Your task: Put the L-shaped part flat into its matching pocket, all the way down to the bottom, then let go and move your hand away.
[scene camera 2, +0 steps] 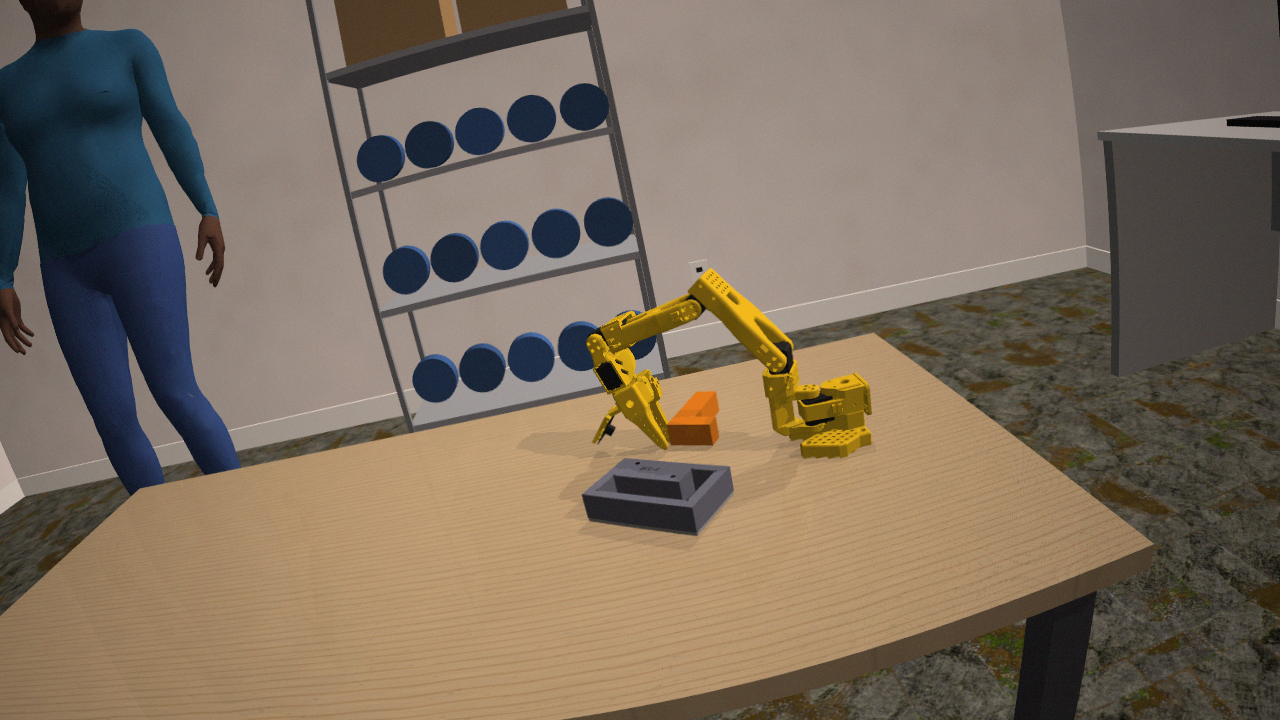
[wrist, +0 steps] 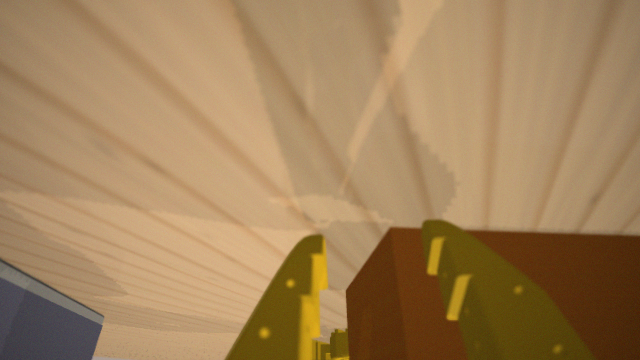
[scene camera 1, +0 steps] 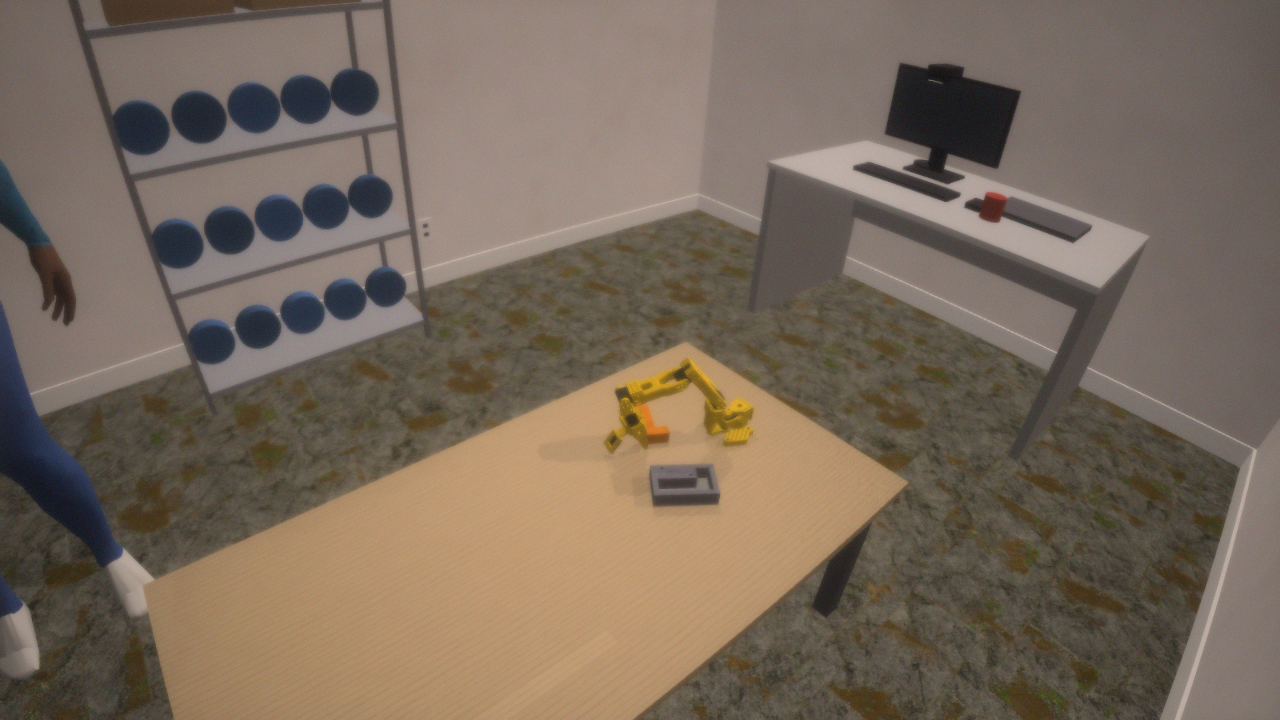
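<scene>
The orange L-shaped part lies on the table, just beside the jaws on the arm-base side; in the wrist view its dark orange side fills the lower right. My gripper is low over the table. In the wrist view both jaws show with a narrow V-shaped gap. The right jaw overlaps the part's image, and the left jaw stands apart from it; the part is not pressed between them. The grey block with the L-shaped pocket stands nearer the scene cameras; its corner shows in the wrist view.
The yellow arm base stands on the wooden table, to the right of the part in the scene views. A shelf rack, a desk with a monitor and a standing figure are off the table.
</scene>
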